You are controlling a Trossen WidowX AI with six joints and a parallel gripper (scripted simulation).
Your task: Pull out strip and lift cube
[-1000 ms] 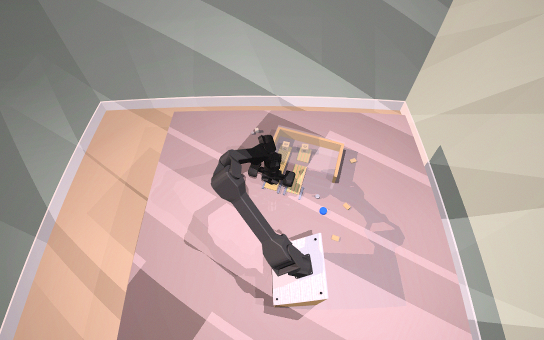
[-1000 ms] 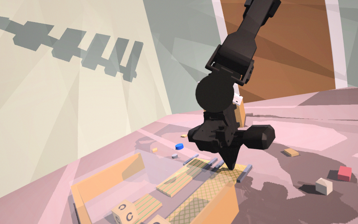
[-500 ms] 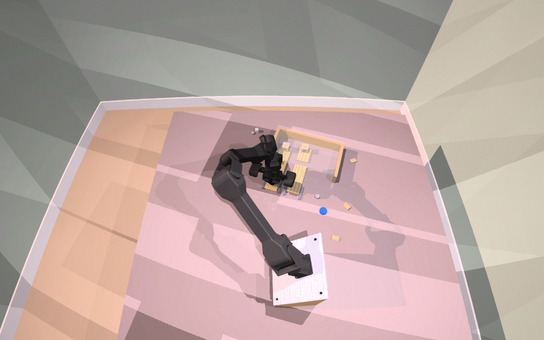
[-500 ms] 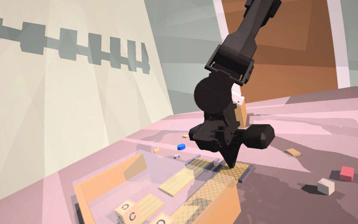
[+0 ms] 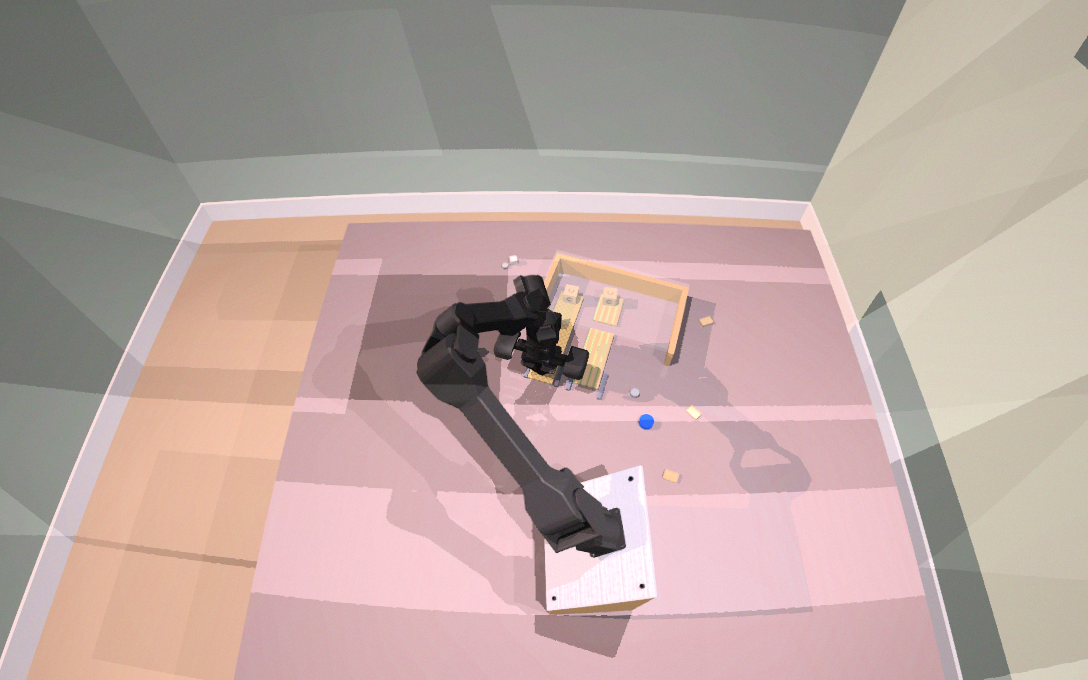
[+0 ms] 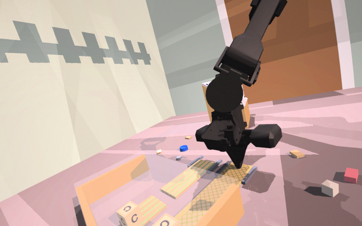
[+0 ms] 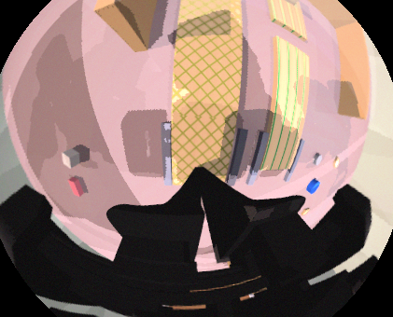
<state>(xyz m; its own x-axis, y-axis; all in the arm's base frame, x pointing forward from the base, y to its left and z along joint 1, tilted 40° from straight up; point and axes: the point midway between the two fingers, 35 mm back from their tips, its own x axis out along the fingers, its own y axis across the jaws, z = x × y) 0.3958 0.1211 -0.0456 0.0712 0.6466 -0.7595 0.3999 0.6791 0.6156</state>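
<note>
Right now the cross-hatched strip is 10 cm ahead of my gripper tip and 4 cm to the right of it. Also, from my gripper tip: blue disc (20 cm to the right, 14 cm behind); red cube (19 cm to the left, 4 cm ahead); tan tile (13 cm to the left, 6 cm behind).
</note>
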